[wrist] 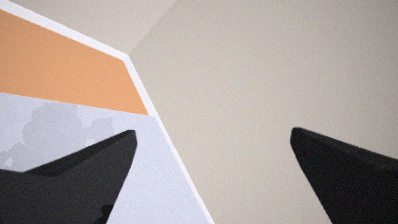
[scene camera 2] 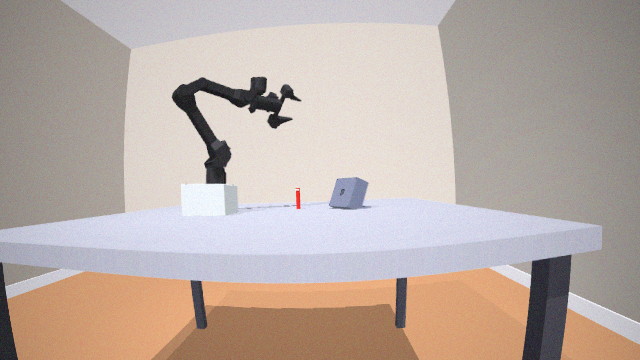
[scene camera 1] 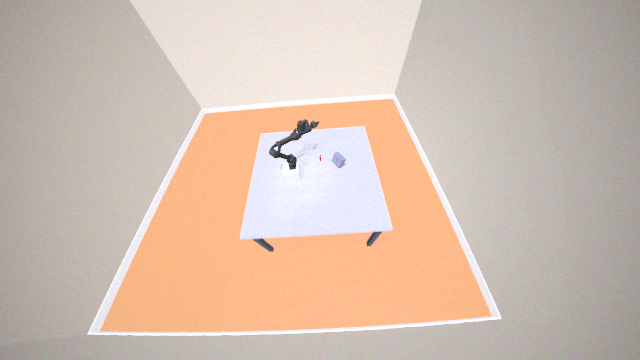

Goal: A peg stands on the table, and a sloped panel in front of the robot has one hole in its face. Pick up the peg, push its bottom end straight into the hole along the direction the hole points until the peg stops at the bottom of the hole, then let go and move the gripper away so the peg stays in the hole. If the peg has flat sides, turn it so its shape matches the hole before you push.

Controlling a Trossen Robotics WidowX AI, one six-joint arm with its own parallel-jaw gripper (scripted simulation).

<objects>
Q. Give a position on a grey sloped panel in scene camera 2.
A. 355, 191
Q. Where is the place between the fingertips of my gripper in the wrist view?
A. At 213, 136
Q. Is my gripper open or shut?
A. Open.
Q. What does my gripper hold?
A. Nothing.
</objects>
